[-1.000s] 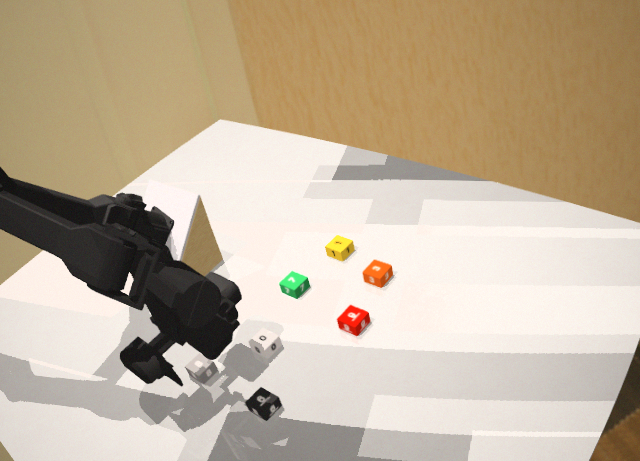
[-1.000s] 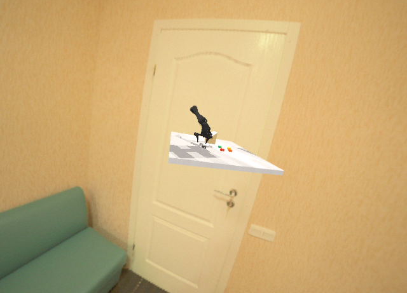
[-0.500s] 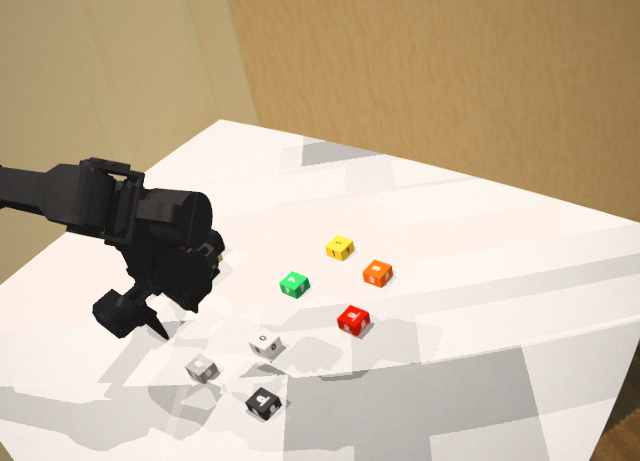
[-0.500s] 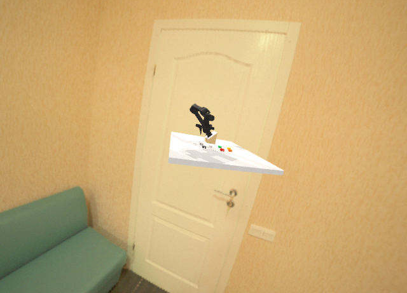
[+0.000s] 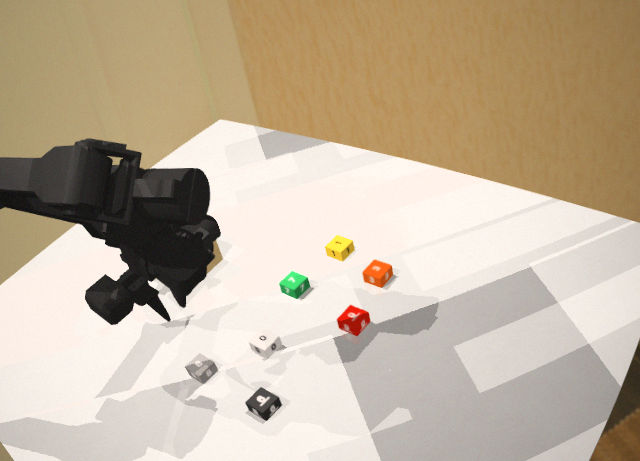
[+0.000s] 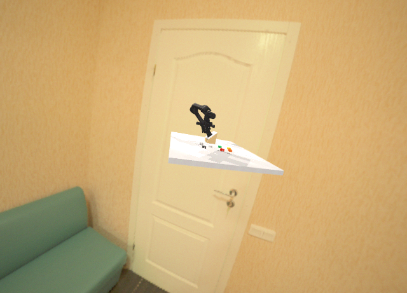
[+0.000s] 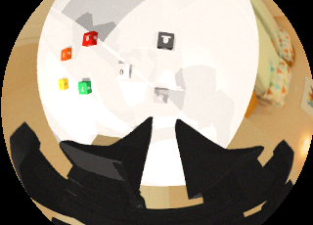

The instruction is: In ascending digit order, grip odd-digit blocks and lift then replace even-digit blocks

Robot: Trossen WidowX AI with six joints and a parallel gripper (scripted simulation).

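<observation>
Right now the red block is 110 mm ahead of my gripper tip, 200 mm to the left of it and 110 mm below it. Also, from my gripper tip: black block (110 mm ahead, 10 mm to the left, 110 mm below); white block (30 mm ahead, 90 mm to the left, 110 mm below); grey block (10 mm behind, 110 mm below).
</observation>
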